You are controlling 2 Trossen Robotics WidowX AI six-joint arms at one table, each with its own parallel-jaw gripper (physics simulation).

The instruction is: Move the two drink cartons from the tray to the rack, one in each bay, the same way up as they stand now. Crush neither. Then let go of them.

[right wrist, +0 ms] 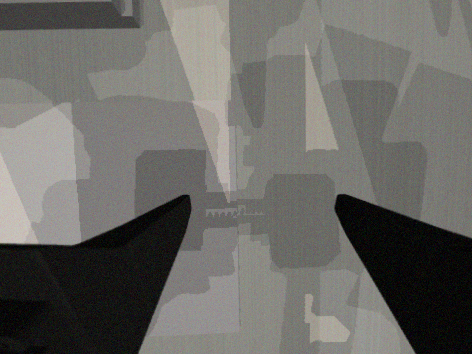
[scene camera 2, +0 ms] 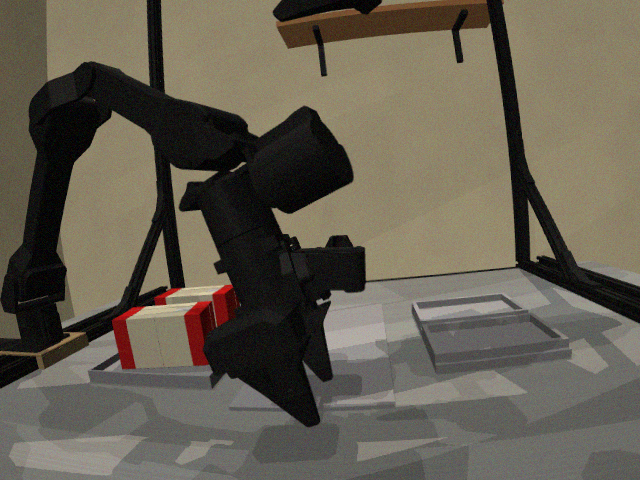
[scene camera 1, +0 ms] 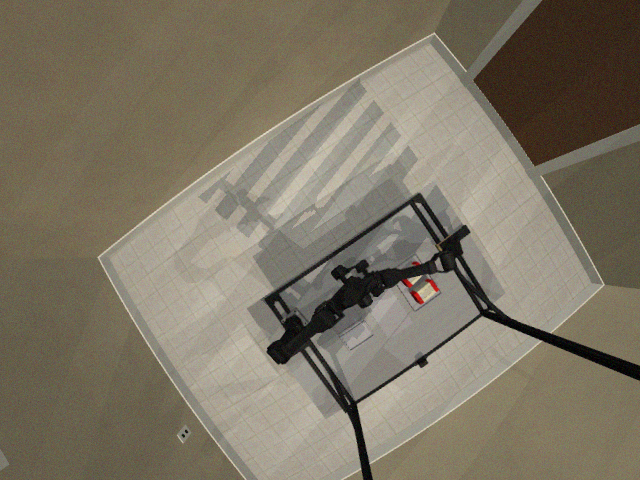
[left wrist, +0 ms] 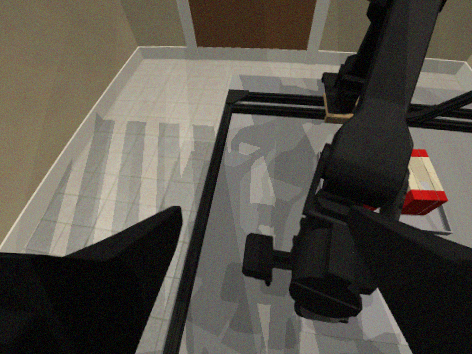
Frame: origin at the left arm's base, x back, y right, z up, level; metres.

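Where they show: left gripper, fingertip midpoint: (scene camera 1: 362, 273) (left wrist: 264, 214); right gripper, fingertip midpoint: (right wrist: 262, 201) (scene camera 2: 322, 399) (scene camera 1: 362, 278); left arm's base, origin of the base link: (scene camera 1: 294, 322); right arm's base, origin of the base link: (scene camera 2: 43, 341) (scene camera 1: 448, 247) (left wrist: 343, 105).
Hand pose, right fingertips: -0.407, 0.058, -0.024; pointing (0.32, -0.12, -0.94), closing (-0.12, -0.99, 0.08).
Note:
Each offset is from my right fingertips to the top centre of the thing, as dx, dy, dz. Level surfaces: height alone.
A cream carton with red ends {-0.207, +0.151, +0.054} (scene camera 1: 416, 278) (scene camera 2: 157, 335) sits in the grey tray {-0.199, +0.208, -0.004} (scene camera 1: 429, 302) (scene camera 2: 149, 378); beside it sits a second, alike carton {-0.200, +0.261, +0.054} (scene camera 1: 424, 291) (scene camera 2: 193, 295) (left wrist: 425, 172). Arm parts cover some of both. The low grey rack {+0.209, +0.161, +0.000} (scene camera 1: 362, 342) (scene camera 2: 501, 359) (right wrist: 70, 20) has two bays, with no carton in either. My right gripper (scene camera 2: 316, 400) (right wrist: 262, 201) is open and empty, pointing down above the table, between tray and rack as seen in scene camera 2. My left gripper (left wrist: 264, 214) is open and empty, high above the right arm's wrist; its fingers are unclear in scene camera 1.
A flat pale mat {dz -0.016} (scene camera 2: 361, 335) lies between tray and rack. A black frame (scene camera 1: 341, 245) edges the table. The two arms overlap in scene camera 1, and the right arm's wrist camera (left wrist: 257, 256) sticks out below my left fingers. A wooden shelf (scene camera 2: 382, 23) hangs on the wall.

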